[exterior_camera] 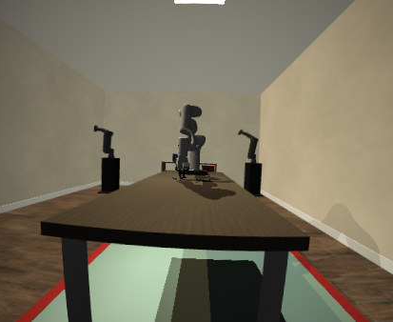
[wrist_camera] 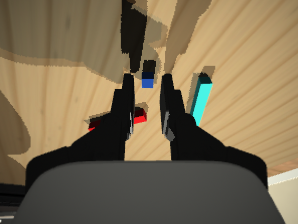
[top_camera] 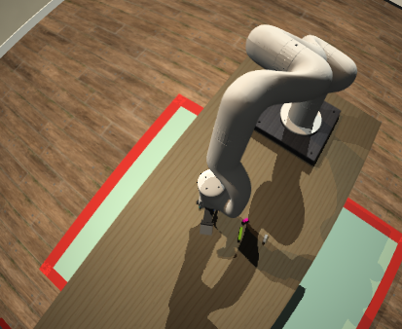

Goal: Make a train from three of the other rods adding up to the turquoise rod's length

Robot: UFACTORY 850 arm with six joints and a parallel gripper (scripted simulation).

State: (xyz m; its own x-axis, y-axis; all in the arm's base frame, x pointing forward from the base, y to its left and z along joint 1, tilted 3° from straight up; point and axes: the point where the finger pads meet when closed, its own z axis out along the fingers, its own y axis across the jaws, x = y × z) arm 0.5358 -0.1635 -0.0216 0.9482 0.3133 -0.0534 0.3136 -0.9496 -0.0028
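Right now the blue rod is 3 cm below my hand. From my hand the other things lie so: turquoise rod 7 cm to the right, 3 cm below, 3 cm behind; red rod 7 cm behind, 3 cm below, 1 cm to the left; magenta rod 13 cm to the left, 3 cm below, 2 cm behind.
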